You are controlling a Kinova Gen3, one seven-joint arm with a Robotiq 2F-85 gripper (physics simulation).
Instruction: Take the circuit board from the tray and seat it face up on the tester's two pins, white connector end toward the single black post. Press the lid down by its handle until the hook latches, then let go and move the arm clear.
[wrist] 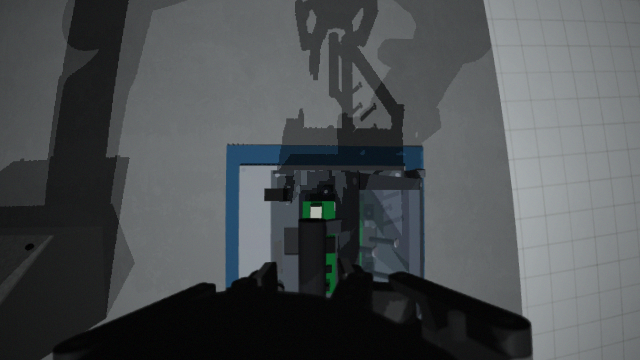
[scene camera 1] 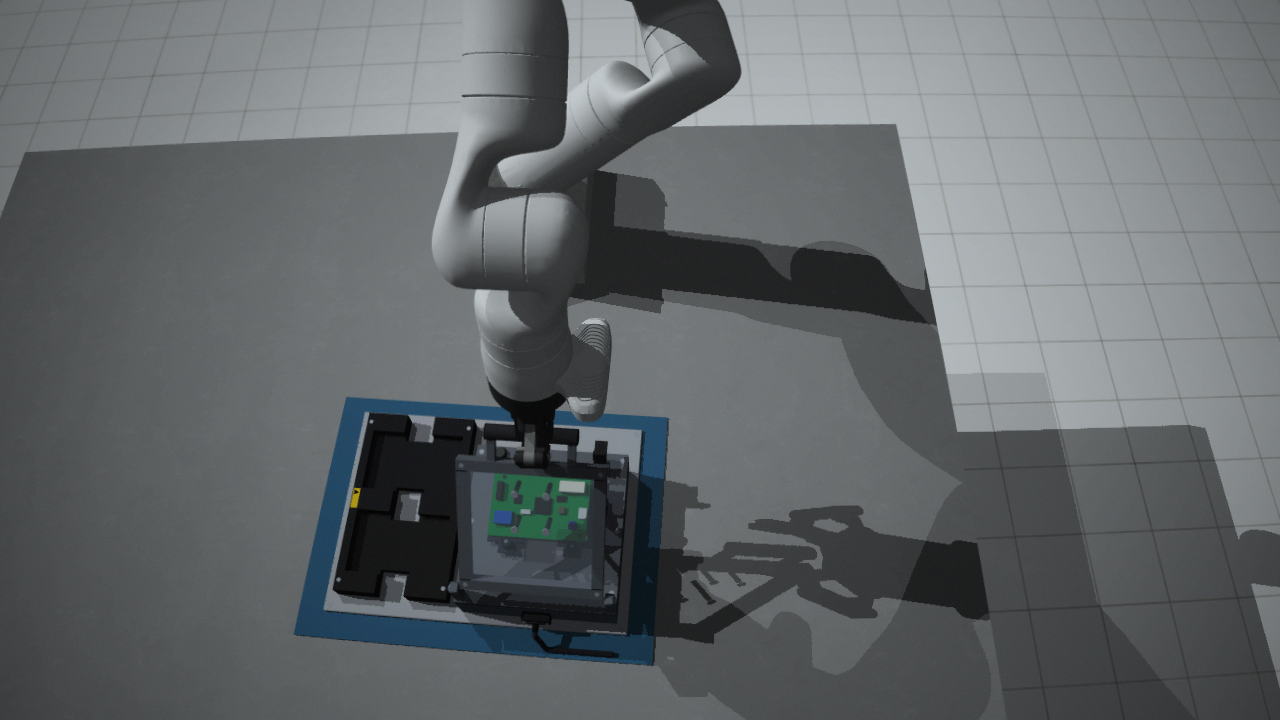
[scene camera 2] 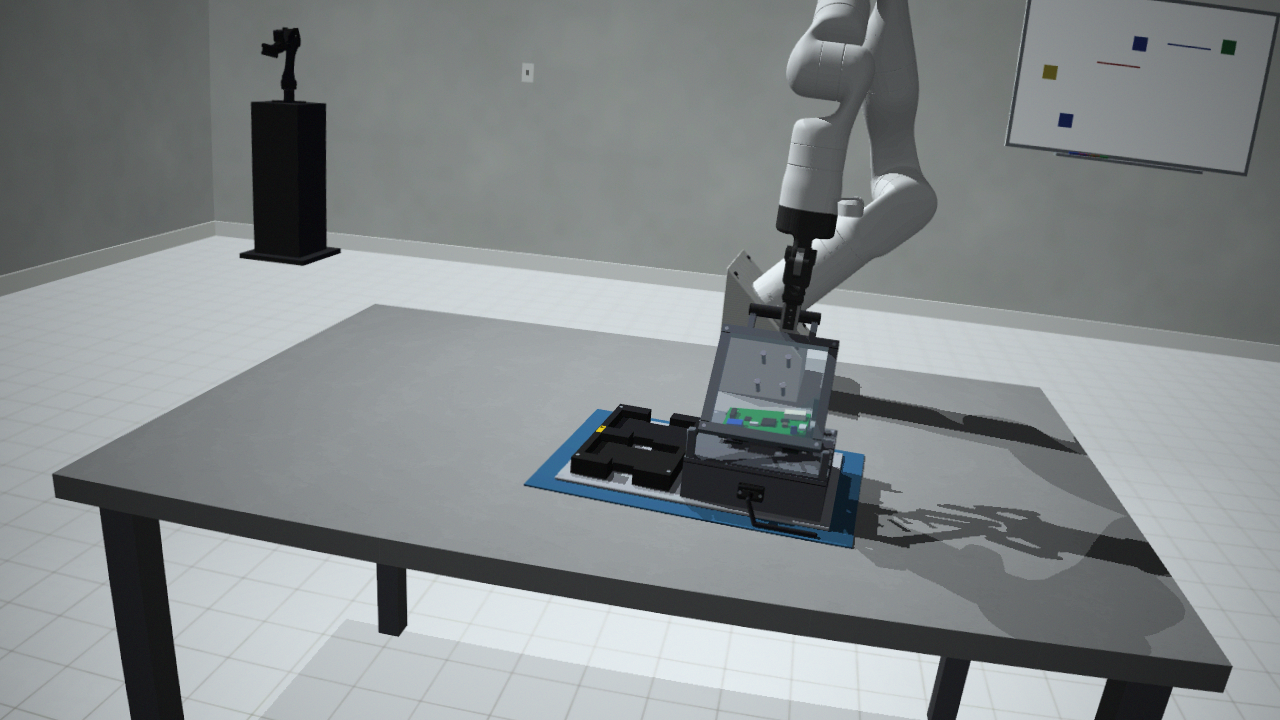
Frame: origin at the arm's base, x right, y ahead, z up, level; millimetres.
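Seen in the pictures: gripper, fingertip midpoint: (wrist: pixel 307 275) (scene camera 1: pixel 540 440) (scene camera 2: pixel 788 329); arm's base, origin of the base link: (scene camera 1: pixel 525 172) (scene camera 2: pixel 769 304).
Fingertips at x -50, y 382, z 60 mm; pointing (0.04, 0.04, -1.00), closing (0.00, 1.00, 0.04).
Note:
Pixels of each thing's top centre, then the offset from my fingertips to it. "*": a spot on its surface instead. Level surfaces: height alone.
- tester, surface spot: (scene camera 2: pixel 796 497) * dx -41, dy +140, dz -170 mm
- black handle bar, surface spot: (wrist: pixel 312 250) (scene camera 1: pixel 561 433) * dx -23, dy +4, dz +28 mm
- black tray, surface spot: (scene camera 1: pixel 420 537) * dx +157, dy +50, dz -185 mm
- hook, middle of its top: (wrist: pixel 274 194) (scene camera 1: pixel 599 446) dx -53, dy -32, dz -96 mm
- black cable, surface spot: (scene camera 1: pixel 581 652) (scene camera 2: pixel 786 528) * dx -35, dy +175, dz -195 mm
- blue mat, its level: dz -201 mm
- grey table, its level: dz -203 mm
The green circuit board (scene camera 1: pixel 559 530) (scene camera 2: pixel 768 420) (wrist: pixel 330 260) lies face up in the tester (scene camera 2: pixel 796 497), under the lid, its white connector (scene camera 1: pixel 571 487) at the right in scene camera 1. Its seating on the pins and the single post are hidden or unclear. The clear, dark-framed lid (scene camera 1: pixel 462 528) (scene camera 2: pixel 716 385) is tilted up, unlatched. My gripper (scene camera 1: pixel 531 454) (scene camera 2: pixel 789 324) (wrist: pixel 307 275) is partly open, its fingers either side of the black handle bar (scene camera 1: pixel 563 436) (scene camera 2: pixel 765 310) (wrist: pixel 312 250) without gripping it. The black tray (scene camera 1: pixel 420 537) (scene camera 2: pixel 617 465) holds no board.
A black block, seemingly the hook (scene camera 1: pixel 600 450) (wrist: pixel 274 194), stands at the tester's edge on the handle side. A black cable (scene camera 1: pixel 581 652) (scene camera 2: pixel 787 531) lies at the hinge side. The blue mat (scene camera 1: pixel 317 582) (wrist: pixel 233 215) lies beneath tray and tester on the grey table (scene camera 1: pixel 179 358) (scene camera 2: pixel 402 429).

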